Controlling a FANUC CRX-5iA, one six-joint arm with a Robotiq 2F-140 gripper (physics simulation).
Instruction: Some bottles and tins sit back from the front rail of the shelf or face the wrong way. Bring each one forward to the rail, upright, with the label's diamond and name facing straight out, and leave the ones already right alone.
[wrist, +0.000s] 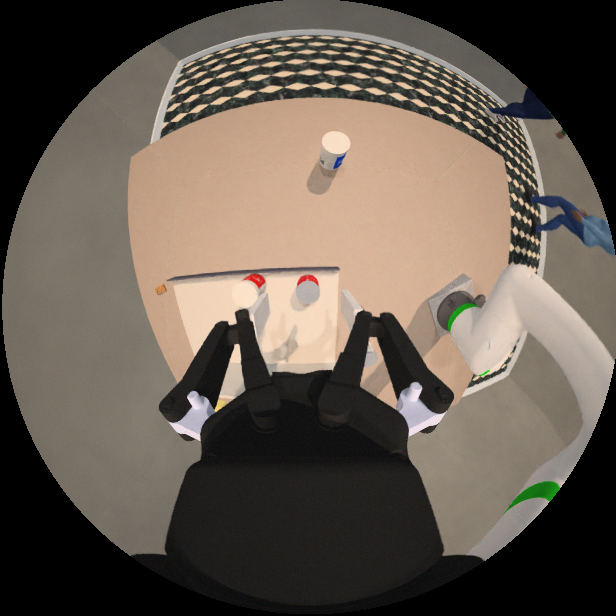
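Observation:
I look straight down from the wrist. My gripper (302, 314) is open and empty, high above a cream shelf (258, 321) on a tan table. Two items stand near the shelf's far edge, by a dark rail (252, 273): a white-topped bottle with a red label (247, 293) just beyond my left fingertip, and a grey-topped tin with a red label (308, 290) between my fingers. I cannot tell which way their labels face. A white tub with a blue label (334, 150) stands alone far out on the table.
The tan table (321, 218) sits on a black-and-cream checkered floor mat (344, 68). My own white arm and its base (459, 310) are at the right. A small orange object (161, 289) lies left of the shelf. Blue figures (574, 221) show at far right.

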